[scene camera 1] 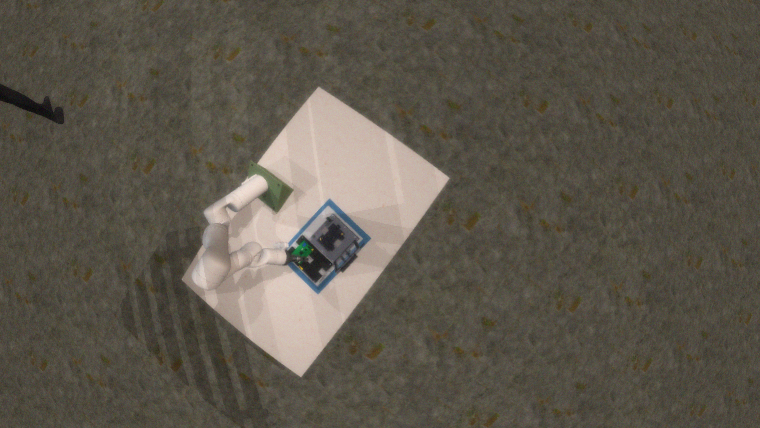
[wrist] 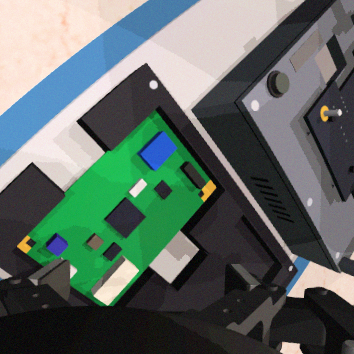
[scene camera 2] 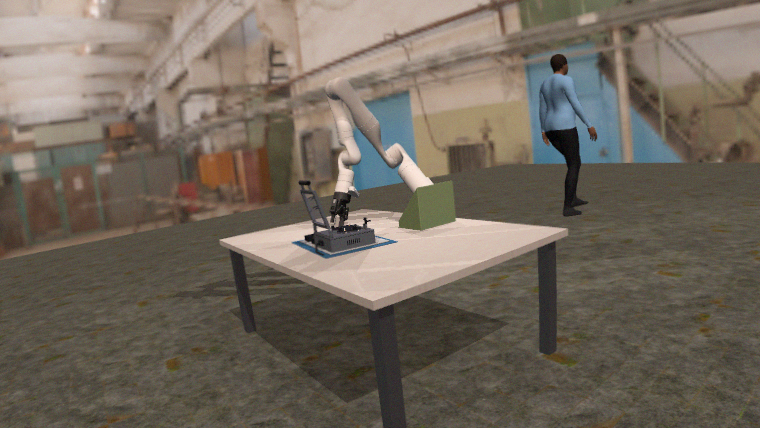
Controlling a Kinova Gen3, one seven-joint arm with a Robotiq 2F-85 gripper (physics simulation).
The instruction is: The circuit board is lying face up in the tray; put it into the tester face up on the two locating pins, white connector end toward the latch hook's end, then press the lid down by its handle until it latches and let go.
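Frame: origin at the arm's base, x ahead, y left, z up, level; centimetres.
Seen in the pictures: gripper, fingertip midpoint: (scene camera 1: 301,258) (wrist: 147,279) (scene camera 2: 336,226); arm's base, origin of the base link: (scene camera 1: 261,183) (scene camera 2: 429,197).
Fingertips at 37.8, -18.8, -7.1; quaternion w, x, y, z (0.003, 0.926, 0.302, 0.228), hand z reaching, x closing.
Pixels of each thing's top centre, then the offset from my fingertips to it, as dx, dy, dz. Level surfaces: height alone.
- green circuit board, middle of its top: (wrist: 133,215) (scene camera 1: 301,252) -2.1, +2.4, -1.9
- locating pin, middle of its top: (wrist: 339,112) +2.4, +14.6, +3.2
- handle, middle of its top: (scene camera 2: 304,180) (scene camera 1: 348,263) +20.6, +16.7, +22.9
- latch hook, middle of its top: (scene camera 2: 366,216) +0.2, +25.0, +6.0
- blue-bordered white mat, its level: dz -4.5
- pale table, its level: dz -4.7
The green circuit board (scene camera 1: 303,248) (wrist: 100,185) lies face up in the black tray (scene camera 1: 320,266) (wrist: 120,107); its white connector (wrist: 116,281) is at the lower edge in the wrist view. The grey tester (scene camera 2: 348,240) (wrist: 285,115) stands beside the tray, with one locating pin (wrist: 334,113) showing in the wrist view. Its lid (scene camera 2: 313,204) stands raised, handle (scene camera 2: 304,182) at the top, and the latch hook (scene camera 2: 366,220) is at the opposite end. My gripper (scene camera 2: 338,222) (wrist: 147,279) is open and empty, low over the tray, its fingers spread across the board's connector end.
Tray and tester stand on a blue-bordered white mat (scene camera 1: 330,203) (scene camera 2: 385,242) (wrist: 75,70) on the pale table (scene camera 1: 366,143) (scene camera 2: 457,249). The green arm mount (scene camera 1: 280,195) (scene camera 2: 436,204) stands on the table. A person (scene camera 2: 558,101) stands on the floor beyond the table.
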